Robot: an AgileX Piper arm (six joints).
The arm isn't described. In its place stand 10 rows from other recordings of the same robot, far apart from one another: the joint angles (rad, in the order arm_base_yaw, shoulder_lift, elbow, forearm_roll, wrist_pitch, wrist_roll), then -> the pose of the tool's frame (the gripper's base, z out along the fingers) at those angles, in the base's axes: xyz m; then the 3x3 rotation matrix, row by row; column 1 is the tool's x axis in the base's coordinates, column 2 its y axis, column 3 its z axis.
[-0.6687, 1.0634, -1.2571, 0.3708, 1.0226, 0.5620] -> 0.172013 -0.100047 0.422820; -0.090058 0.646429 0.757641; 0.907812 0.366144 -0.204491; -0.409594 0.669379 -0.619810
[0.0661, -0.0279, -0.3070, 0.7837, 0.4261, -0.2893] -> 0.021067 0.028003 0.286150; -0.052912 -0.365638 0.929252; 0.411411 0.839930 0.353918; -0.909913 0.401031 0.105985
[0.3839, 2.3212, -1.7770, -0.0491, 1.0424, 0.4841] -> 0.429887 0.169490 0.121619; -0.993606 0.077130 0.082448; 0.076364 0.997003 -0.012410; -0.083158 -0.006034 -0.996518
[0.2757, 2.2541, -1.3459, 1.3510, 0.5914, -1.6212] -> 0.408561 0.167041 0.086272; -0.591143 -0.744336 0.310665; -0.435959 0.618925 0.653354; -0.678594 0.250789 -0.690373
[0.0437, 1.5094, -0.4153, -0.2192, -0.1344, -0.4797] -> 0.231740 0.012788 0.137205; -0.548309 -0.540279 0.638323; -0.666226 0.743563 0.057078; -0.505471 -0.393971 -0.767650
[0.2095, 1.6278, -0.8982, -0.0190, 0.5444, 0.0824] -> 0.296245 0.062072 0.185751; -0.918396 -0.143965 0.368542; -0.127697 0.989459 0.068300; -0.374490 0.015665 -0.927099
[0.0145, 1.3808, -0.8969, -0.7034, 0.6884, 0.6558] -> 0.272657 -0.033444 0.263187; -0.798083 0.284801 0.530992; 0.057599 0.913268 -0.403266; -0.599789 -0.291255 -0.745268
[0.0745, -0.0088, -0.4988, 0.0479, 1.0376, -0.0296] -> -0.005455 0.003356 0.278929; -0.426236 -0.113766 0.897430; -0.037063 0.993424 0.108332; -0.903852 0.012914 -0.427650
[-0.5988, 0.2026, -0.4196, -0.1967, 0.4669, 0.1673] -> 0.039562 -0.036688 0.299747; -0.133021 0.632113 0.763373; 0.080153 0.774556 -0.627406; -0.987867 -0.022272 -0.153698
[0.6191, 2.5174, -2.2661, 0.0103, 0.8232, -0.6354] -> 0.449826 0.321368 0.161499; -0.206695 -0.871700 0.444315; -0.869077 0.372173 0.325872; -0.449424 -0.318788 -0.834501
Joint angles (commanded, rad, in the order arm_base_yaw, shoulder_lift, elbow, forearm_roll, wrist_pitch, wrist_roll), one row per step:
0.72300, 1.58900, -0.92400, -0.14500, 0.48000, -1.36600
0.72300, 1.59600, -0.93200, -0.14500, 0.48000, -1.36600
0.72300, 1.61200, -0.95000, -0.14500, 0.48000, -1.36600
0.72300, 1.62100, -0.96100, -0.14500, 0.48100, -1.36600
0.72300, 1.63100, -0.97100, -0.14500, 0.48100, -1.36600
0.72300, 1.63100, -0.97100, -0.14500, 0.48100, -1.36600
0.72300, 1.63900, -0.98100, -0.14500, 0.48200, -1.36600
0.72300, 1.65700, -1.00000, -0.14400, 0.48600, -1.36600
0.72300, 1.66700, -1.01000, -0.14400, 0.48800, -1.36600
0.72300, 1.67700, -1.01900, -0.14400, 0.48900, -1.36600
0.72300, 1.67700, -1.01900, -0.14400, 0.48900, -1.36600
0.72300, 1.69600, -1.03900, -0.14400, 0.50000, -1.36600
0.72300, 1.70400, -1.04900, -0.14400, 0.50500, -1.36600
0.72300, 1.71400, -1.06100, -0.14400, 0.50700, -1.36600
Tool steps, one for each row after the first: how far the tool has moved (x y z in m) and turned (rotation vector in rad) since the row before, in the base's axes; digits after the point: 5 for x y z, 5 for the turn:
0.00163, 0.00143, -0.00005, 0.00066, -0.00075, 0.00000
0.00367, 0.00323, -0.00023, 0.00132, -0.00150, 0.00000
0.00214, 0.00187, 0.00003, 0.00061, -0.00081, -0.00012
0.00210, 0.00185, -0.00054, 0.00000, 0.00000, 0.00000
0.00000, 0.00000, 0.00000, 0.00000, 0.00000, 0.00000
0.00192, 0.00168, 0.00004, 0.00061, -0.00081, -0.00012
0.00367, 0.00323, -0.00100, -0.00156, 0.00257, -0.00102
0.00198, 0.00172, -0.00073, -0.00143, 0.00138, -0.00024
0.00188, 0.00164, -0.00098, -0.00137, 0.00144, -0.00012
0.00000, 0.00000, 0.00000, 0.00000, 0.00000, 0.00000
0.00351, 0.00293, -0.00156, -0.00718, 0.00685, -0.00133
0.00168, 0.00141, -0.00028, -0.00224, 0.00195, -0.00060
0.00225, 0.00195, -0.00032, -0.00010, -0.00012, -0.00024

